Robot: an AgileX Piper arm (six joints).
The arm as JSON. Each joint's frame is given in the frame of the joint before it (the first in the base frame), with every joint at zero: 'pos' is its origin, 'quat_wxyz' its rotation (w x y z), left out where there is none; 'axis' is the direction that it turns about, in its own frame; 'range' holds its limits. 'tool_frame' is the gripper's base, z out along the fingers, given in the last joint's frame.
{
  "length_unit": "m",
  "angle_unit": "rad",
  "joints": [
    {
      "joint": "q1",
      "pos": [
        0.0,
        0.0,
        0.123
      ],
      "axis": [
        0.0,
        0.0,
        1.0
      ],
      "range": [
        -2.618,
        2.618
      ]
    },
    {
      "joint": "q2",
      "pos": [
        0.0,
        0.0,
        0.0
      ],
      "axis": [
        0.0,
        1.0,
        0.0
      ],
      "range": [
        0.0,
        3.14
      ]
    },
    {
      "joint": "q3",
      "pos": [
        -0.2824,
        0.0,
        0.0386
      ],
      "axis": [
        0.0,
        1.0,
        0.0
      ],
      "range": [
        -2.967,
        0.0
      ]
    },
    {
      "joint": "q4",
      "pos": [
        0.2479,
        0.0,
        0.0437
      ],
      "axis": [
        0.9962,
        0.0,
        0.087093
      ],
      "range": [
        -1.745,
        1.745
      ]
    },
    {
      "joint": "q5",
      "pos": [
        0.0,
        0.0,
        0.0
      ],
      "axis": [
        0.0,
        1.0,
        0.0
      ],
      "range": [
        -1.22,
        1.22
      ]
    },
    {
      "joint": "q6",
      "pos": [
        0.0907,
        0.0,
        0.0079
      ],
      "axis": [
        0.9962,
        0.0,
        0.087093
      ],
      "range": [
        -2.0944,
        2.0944
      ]
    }
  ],
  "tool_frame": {
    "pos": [
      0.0,
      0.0,
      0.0
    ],
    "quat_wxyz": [
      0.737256,
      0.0,
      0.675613,
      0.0
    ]
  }
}
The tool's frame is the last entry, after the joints.
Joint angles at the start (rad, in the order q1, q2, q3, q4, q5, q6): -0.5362 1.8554 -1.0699 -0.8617 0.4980 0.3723
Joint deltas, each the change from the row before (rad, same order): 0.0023 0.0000 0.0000 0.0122 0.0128 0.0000; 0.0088 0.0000 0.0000 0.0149 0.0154 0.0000; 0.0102 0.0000 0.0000 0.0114 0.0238 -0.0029; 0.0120 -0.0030 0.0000 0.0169 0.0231 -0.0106; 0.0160 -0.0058 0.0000 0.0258 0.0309 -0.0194; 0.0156 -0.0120 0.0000 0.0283 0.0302 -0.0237; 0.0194 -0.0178 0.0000 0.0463 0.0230 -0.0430; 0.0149 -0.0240 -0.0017 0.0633 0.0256 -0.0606; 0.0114 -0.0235 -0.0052 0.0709 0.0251 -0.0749; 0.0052 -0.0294 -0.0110 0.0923 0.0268 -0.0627; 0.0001 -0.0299 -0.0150 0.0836 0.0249 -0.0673
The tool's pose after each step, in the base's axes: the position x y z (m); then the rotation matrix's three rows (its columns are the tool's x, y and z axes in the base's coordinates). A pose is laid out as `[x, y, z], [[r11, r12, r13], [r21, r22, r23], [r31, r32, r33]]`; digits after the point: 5 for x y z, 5 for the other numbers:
[0.29669, -0.21425, 0.16521], [[-0.93670, 0.28039, 0.20969], [0.12393, 0.82563, -0.55043], [-0.32746, -0.48961, -0.80812]]
[0.29715, -0.21133, 0.16465], [[-0.93767, 0.28499, 0.19891], [0.13570, 0.82714, -0.54537], [-0.31995, -0.48438, -0.81425]]
[0.29712, -0.20823, 0.16410], [[-0.94175, 0.28363, 0.18072], [0.14504, 0.82734, -0.54265], [-0.30343, -0.48483, -0.82029]]
[0.29736, -0.20426, 0.16451], [[-0.94600, 0.27842, 0.16601], [0.14974, 0.82956, -0.53797], [-0.28750, -0.48406, -0.82646]]
[0.29751, -0.19869, 0.16560], [[-0.95177, 0.26908, 0.14739], [0.15364, 0.83384, -0.53020], [-0.26556, -0.48198, -0.83497]]
[0.29730, -0.19289, 0.16881], [[-0.95638, 0.25971, 0.13375], [0.15462, 0.83848, -0.52254], [-0.24786, -0.47907, -0.84206]]
[0.29802, -0.18478, 0.17352], [[-0.96096, 0.24242, 0.13340], [0.14448, 0.85078, -0.50528], [-0.23599, -0.46628, -0.85258]]
[0.29755, -0.17700, 0.18021], [[-0.96486, 0.22534, 0.13518], [0.13506, 0.86654, -0.48049], [-0.22541, -0.44535, -0.86652]]
[0.29713, -0.16987, 0.18730], [[-0.96942, 0.20129, 0.14037], [0.11865, 0.88516, -0.44991], [-0.21481, -0.41950, -0.88198]]
[0.29632, -0.16332, 0.19726], [[-0.96547, 0.20914, 0.15530], [0.13009, 0.90361, -0.40812], [-0.22569, -0.37383, -0.89962]]
[0.29548, -0.15854, 0.20875], [[-0.96170, 0.20852, 0.17793], [0.13088, 0.91963, -0.37033], [-0.24086, -0.33286, -0.91170]]

